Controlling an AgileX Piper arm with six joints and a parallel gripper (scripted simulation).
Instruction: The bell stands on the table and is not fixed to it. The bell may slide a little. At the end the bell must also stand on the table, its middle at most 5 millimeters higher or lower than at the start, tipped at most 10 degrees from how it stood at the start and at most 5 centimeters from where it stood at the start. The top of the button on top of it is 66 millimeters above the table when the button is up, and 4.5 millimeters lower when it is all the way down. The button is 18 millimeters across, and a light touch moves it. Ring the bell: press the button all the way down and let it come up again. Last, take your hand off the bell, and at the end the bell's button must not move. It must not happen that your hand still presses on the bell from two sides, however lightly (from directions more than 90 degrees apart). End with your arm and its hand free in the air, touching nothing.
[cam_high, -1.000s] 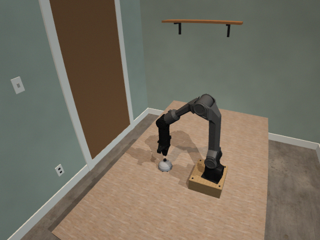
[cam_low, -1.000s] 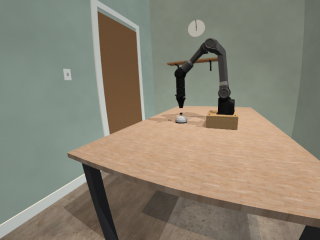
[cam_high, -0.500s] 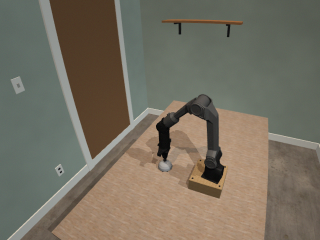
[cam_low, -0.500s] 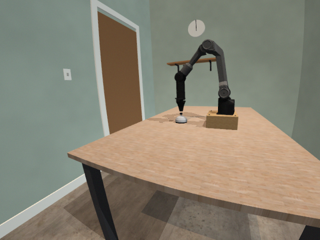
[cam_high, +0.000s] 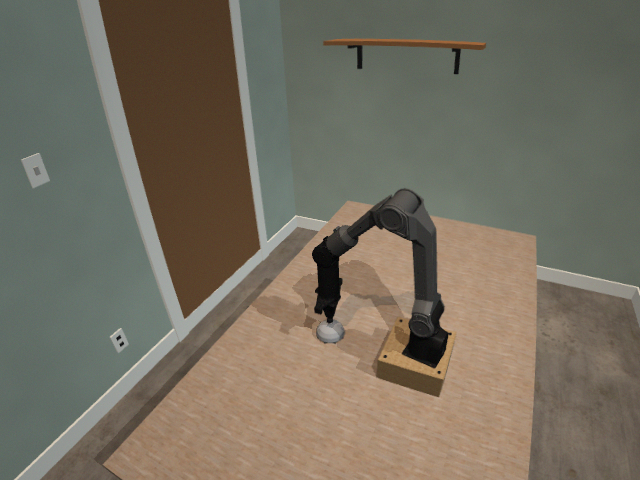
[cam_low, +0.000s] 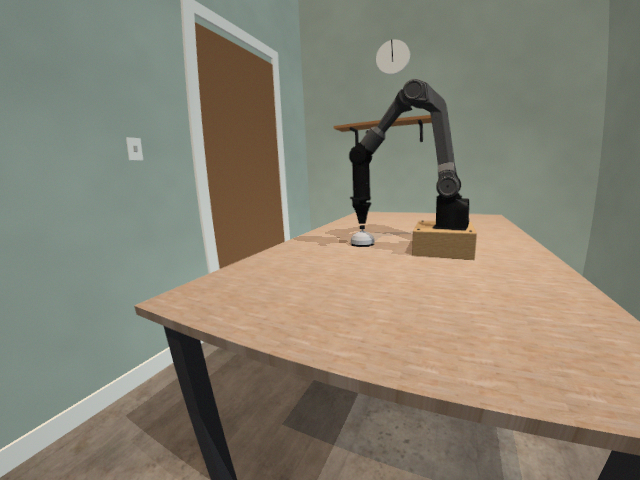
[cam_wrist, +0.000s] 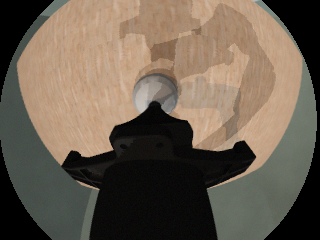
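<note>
Now: hand 2 cm above the button. Round my hand: silver bell 4 cm below.
</note>
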